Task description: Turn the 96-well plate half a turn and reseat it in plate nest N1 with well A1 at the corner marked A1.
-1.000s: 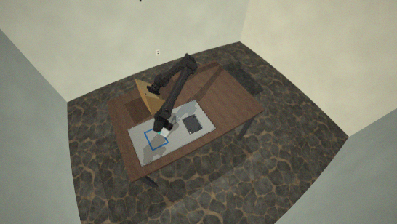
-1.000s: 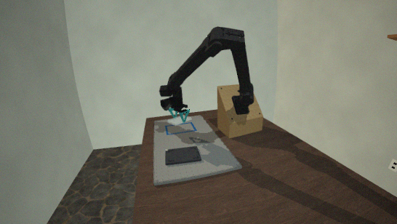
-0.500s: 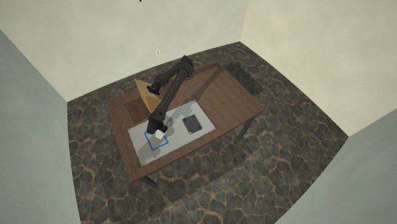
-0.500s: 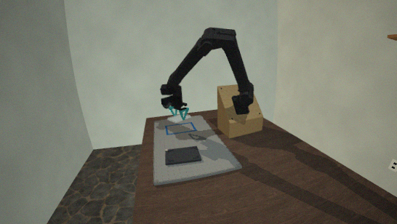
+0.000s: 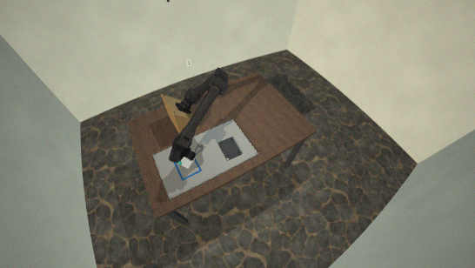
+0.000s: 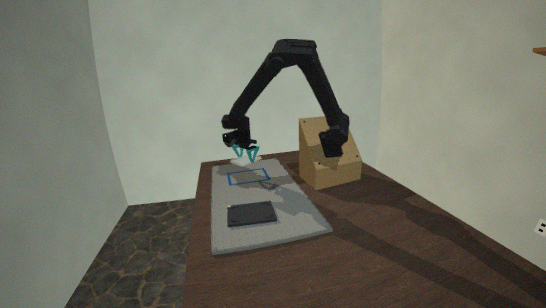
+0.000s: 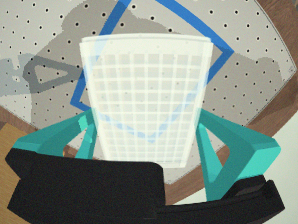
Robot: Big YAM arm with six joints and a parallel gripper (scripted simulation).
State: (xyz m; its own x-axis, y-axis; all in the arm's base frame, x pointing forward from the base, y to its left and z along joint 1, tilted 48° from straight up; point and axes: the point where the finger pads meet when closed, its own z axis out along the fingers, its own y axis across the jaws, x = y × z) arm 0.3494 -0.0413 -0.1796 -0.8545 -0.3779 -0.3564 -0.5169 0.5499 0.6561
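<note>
My hand is right at the white 96-well plate. From my hand the other things lie so: A1 mark: 27 cm to the left, 12 cm ahead, 8 cm below; then dark plate nest N1: 33 cm to the left, 8 cm below, 5 cm ahead.
</note>
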